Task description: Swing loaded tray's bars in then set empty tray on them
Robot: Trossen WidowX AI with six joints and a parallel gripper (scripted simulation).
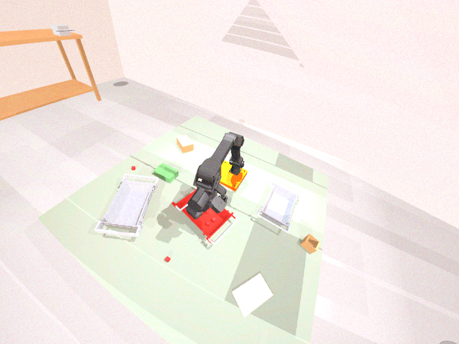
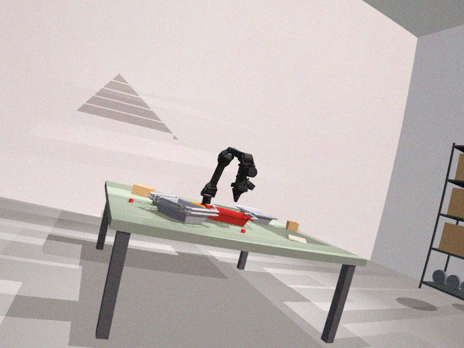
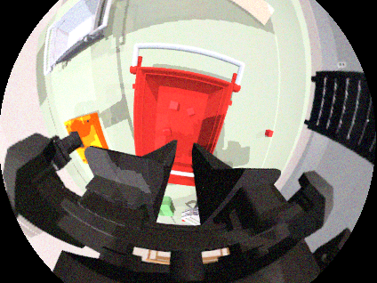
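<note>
Right now my gripper tip is 310 mm to the right of the grey tray, 310 mm past it and 80 mm above it. From my gripper tip the other things lie so: white sheet 350 mm to the left, 170 mm ahead, 120 mm below; green block 370 mm to the right, 110 mm behind, 100 mm below; red block 110 mm below, 40 mm behind, 20 mm to the right.
</note>
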